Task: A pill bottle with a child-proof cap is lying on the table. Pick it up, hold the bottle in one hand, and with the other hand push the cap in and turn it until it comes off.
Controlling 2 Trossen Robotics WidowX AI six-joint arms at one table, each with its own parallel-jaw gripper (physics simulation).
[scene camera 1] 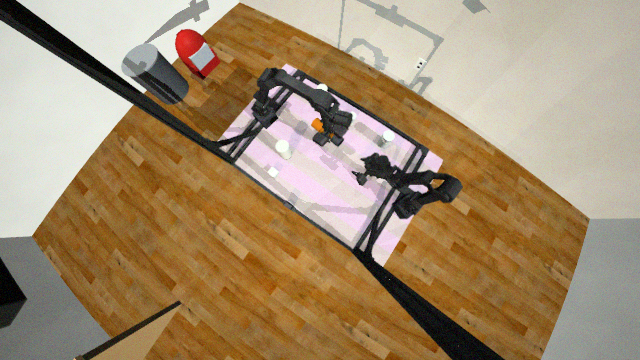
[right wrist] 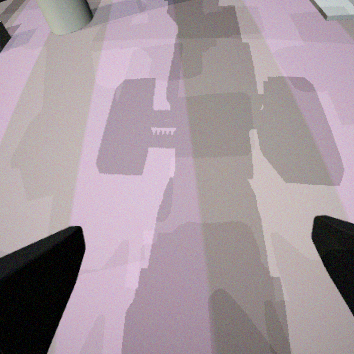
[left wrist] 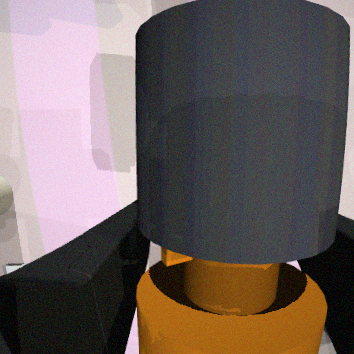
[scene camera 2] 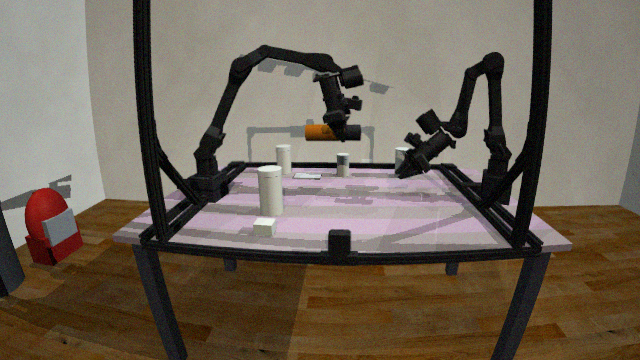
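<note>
The pill bottle's orange body (scene camera 1: 317,125) (scene camera 2: 316,132) (left wrist: 230,335) is level in the air, high above the table. Its dark grey cap (scene camera 2: 354,132) (left wrist: 242,140) points right in scene camera 2. In the left wrist view the cap covers the top of an orange neck, with a gap between the cap and the body's rim. My left gripper (scene camera 1: 328,138) (scene camera 2: 339,134) is shut on the bottle, near the cap. My right gripper (scene camera 1: 360,170) (scene camera 2: 406,172) (right wrist: 198,232) is open and empty, low over the table, to the right of and below the cap in scene camera 2.
A large white cylinder (scene camera 1: 283,148) (scene camera 2: 270,192) stands at the front left near a small white box (scene camera 1: 272,172) (scene camera 2: 264,227). Other white cylinders (scene camera 2: 283,160) (scene camera 2: 342,166) (scene camera 2: 401,159) stand at the back, with a flat white piece (scene camera 2: 307,176). A black frame (scene camera 2: 240,256) edges the table.
</note>
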